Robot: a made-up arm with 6 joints. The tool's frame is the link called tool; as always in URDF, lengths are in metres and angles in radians. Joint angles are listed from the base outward.
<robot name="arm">
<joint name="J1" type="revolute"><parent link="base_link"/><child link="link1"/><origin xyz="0.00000 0.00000 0.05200" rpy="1.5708 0.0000 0.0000"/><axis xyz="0 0 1"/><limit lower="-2.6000" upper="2.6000"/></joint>
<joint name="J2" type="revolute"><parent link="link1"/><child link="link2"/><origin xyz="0.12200 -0.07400 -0.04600" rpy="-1.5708 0.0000 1.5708"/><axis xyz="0 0 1"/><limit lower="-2.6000" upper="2.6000"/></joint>
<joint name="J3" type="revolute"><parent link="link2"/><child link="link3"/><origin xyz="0.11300 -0.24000 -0.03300" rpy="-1.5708 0.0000 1.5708"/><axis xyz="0 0 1"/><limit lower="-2.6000" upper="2.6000"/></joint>
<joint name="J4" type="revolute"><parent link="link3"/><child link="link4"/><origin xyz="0.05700 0.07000 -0.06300" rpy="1.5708 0.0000 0.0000"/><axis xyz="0 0 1"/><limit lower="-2.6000" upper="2.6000"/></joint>
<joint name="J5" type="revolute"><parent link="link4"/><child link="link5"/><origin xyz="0.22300 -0.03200 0.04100" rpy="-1.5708 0.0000 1.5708"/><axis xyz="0 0 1"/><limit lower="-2.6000" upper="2.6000"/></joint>
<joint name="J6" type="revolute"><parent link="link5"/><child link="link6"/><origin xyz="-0.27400 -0.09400 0.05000" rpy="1.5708 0.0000 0.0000"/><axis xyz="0 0 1"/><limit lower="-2.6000" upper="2.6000"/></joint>
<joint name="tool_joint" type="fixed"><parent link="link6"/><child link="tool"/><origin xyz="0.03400 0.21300 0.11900" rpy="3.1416 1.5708 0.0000"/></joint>
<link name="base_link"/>
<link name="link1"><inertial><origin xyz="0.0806 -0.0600 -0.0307"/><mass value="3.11"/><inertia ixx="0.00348" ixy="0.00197" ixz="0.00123" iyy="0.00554" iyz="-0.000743" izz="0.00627"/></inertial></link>
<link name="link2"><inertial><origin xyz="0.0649 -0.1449 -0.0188"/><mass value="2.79"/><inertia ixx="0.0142" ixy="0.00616" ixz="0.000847" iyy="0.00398" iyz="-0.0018" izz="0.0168"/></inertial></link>
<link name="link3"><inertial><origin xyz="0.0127 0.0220 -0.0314"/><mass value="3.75"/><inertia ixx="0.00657" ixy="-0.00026" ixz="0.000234" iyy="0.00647" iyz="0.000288" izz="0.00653"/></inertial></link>
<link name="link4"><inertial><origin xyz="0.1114 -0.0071 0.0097"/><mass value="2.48"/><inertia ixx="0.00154" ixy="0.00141" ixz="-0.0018" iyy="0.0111" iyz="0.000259" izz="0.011"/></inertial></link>
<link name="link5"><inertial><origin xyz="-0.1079 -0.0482 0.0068"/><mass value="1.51"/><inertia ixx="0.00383" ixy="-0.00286" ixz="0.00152" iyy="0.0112" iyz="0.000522" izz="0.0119"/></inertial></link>
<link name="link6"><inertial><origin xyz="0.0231 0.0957 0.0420"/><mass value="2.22"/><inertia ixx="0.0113" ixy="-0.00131" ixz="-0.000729" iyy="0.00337" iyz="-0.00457" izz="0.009"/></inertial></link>
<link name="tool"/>
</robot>
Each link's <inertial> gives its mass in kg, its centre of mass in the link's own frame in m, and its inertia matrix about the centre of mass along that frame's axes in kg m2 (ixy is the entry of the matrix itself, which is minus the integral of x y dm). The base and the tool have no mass. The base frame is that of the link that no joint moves.
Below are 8 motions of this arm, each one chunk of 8 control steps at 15 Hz.
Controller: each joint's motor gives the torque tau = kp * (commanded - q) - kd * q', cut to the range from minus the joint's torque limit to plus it. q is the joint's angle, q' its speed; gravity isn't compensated. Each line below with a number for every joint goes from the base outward.
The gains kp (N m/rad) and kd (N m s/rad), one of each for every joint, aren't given. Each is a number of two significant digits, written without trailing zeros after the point. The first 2 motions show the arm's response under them.
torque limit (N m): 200 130 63 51 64 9.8
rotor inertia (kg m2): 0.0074 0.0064 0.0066 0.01 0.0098 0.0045
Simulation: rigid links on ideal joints. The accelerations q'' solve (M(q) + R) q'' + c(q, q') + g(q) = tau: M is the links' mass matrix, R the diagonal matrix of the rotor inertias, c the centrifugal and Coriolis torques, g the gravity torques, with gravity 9.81 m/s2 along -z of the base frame. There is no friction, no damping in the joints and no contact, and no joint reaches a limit. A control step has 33 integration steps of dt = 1/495 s. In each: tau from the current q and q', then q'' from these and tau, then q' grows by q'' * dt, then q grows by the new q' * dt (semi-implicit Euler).
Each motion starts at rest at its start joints. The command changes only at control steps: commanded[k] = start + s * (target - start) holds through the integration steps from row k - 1 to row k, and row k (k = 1, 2, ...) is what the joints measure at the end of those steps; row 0 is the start. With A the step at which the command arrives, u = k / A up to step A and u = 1 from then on. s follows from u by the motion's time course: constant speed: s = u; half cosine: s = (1 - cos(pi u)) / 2; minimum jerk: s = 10 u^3 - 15 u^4 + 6 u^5; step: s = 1 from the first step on.
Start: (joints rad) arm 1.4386 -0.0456 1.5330 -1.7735 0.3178 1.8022
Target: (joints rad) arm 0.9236 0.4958 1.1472 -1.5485 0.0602 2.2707
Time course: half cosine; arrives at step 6
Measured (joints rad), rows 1 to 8:
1: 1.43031 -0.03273 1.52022 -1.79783 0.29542 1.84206
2: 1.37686 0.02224 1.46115 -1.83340 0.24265 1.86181
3: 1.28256 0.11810 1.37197 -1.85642 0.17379 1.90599
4: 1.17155 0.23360 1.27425 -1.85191 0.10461 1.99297
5: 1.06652 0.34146 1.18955 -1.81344 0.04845 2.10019
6: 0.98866 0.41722 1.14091 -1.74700 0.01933 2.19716
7: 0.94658 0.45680 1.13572 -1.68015 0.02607 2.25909
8: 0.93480 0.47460 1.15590 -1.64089 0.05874 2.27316
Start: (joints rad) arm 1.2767 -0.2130 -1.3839 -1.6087 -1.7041 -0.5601
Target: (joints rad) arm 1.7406 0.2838 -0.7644 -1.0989 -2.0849 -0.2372
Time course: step
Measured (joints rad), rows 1 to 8:
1: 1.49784 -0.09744 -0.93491 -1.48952 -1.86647 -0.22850
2: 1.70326 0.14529 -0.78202 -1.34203 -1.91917 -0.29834
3: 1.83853 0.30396 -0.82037 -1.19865 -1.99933 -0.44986
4: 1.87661 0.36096 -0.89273 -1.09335 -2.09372 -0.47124
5: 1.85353 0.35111 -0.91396 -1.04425 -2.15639 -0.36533
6: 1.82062 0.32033 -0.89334 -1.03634 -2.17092 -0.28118
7: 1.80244 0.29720 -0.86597 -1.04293 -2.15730 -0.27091
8: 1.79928 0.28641 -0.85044 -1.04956 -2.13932 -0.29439
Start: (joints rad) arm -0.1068 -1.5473 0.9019 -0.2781 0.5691 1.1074
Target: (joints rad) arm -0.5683 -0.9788 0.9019 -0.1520 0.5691 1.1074
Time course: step
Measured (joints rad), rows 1 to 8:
1: -0.37050 -1.33433 0.88303 -0.27277 0.46829 0.92328
2: -0.60653 -1.19554 0.93072 -0.26730 0.50265 1.07262
3: -0.65046 -1.14052 1.01181 -0.18876 0.52874 1.12229
4: -0.63703 -1.10517 1.03556 -0.12580 0.53750 1.12839
5: -0.61965 -1.08299 1.01611 -0.10033 0.54381 1.10791
6: -0.60835 -1.07346 0.98949 -0.09842 0.55058 1.06988
7: -0.60454 -1.07360 0.97385 -0.10474 0.55404 1.03761
8: -0.60635 -1.07893 0.97162 -0.11045 0.55203 1.02321

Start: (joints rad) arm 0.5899 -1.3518 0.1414 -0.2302 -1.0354 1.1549
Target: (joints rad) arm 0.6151 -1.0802 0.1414 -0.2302 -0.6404 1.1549
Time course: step
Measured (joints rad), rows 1 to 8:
1: 0.53563 -1.27861 0.17872 -0.25586 -0.91727 1.12363
2: 0.50471 -1.23458 0.18182 -0.30059 -0.72434 1.07133
3: 0.50357 -1.21941 0.16452 -0.33229 -0.60150 1.02787
4: 0.50939 -1.21436 0.15335 -0.34692 -0.56032 1.01802
5: 0.51316 -1.21333 0.15126 -0.35207 -0.56393 1.03330
6: 0.51417 -1.21384 0.15296 -0.35320 -0.57940 1.04816
7: 0.51374 -1.21491 0.15494 -0.35345 -0.59102 1.05288
8: 0.51286 -1.21613 0.15623 -0.35423 -0.59587 1.05134

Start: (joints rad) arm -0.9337 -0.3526 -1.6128 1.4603 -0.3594 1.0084
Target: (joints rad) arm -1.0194 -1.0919 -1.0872 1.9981 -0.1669 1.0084
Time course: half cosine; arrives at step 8
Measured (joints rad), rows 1 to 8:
1: -0.93367 -0.38927 -1.59868 1.48862 -0.34640 0.94928
2: -0.93369 -0.46507 -1.56949 1.54574 -0.31254 0.92314
3: -0.93586 -0.57047 -1.51741 1.62148 -0.26232 0.92966
4: -0.94089 -0.69985 -1.44023 1.71538 -0.20742 0.94335
5: -0.94790 -0.83873 -1.34476 1.82409 -0.16074 0.96866
6: -0.95598 -0.96708 -1.24354 1.93656 -0.13410 1.00813
7: -0.96398 -1.06581 -1.15344 2.03559 -0.13339 1.04909
8: -0.96981 -1.12107 -1.09339 2.10533 -0.15377 1.07524

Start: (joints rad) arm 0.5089 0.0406 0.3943 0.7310 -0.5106 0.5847
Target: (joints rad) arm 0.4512 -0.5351 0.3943 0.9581 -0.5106 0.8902
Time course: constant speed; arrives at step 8
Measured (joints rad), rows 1 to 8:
1: 0.48183 -0.01218 0.36173 0.76517 -0.48784 0.58864
2: 0.44243 -0.09697 0.33443 0.82981 -0.46058 0.57025
3: 0.41646 -0.18332 0.33510 0.88918 -0.45149 0.58233
4: 0.40130 -0.26493 0.35070 0.93265 -0.45901 0.62724
5: 0.39021 -0.34306 0.36852 0.96553 -0.47365 0.68183
6: 0.37971 -0.41988 0.38276 0.99419 -0.48780 0.73034
7: 0.36908 -0.49612 0.39252 1.02188 -0.49831 0.77121
8: 0.35868 -0.57145 0.39910 1.04951 -0.50525 0.80888

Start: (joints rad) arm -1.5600 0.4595 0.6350 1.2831 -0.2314 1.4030
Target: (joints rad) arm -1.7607 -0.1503 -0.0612 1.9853 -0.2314 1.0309
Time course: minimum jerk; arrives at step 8
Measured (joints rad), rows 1 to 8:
1: -1.57546 0.45925 0.65427 1.26951 -0.25255 1.42325
2: -1.58816 0.42883 0.66248 1.27943 -0.30856 1.43173
3: -1.60192 0.35161 0.62184 1.32560 -0.37219 1.37999
4: -1.62984 0.23319 0.51814 1.40887 -0.41847 1.29036
5: -1.67506 0.10008 0.36479 1.52751 -0.43022 1.21630
6: -1.72102 -0.01739 0.19795 1.66565 -0.40218 1.17160
7: -1.74757 -0.09698 0.06264 1.78813 -0.34544 1.12221
8: -1.75230 -0.13220 -0.01002 1.87038 -0.29146 1.06132

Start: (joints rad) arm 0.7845 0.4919 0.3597 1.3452 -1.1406 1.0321
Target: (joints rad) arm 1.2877 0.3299 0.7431 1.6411 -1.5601 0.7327
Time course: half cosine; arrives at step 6
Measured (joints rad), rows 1 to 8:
1: 0.78131 0.47059 0.33749 1.37019 -1.13830 1.00551
2: 0.80379 0.43738 0.32198 1.42522 -1.12432 0.98244
3: 0.88419 0.40114 0.35308 1.49259 -1.13587 0.92818
4: 1.01101 0.36286 0.44884 1.55035 -1.20482 0.84108
5: 1.14870 0.33069 0.58936 1.59046 -1.33262 0.77573
6: 1.25614 0.31898 0.72626 1.62254 -1.48517 0.75190
7: 1.31151 0.32360 0.81616 1.65990 -1.61376 0.74745
8: 1.32584 0.32490 0.84807 1.69473 -1.68438 0.73822

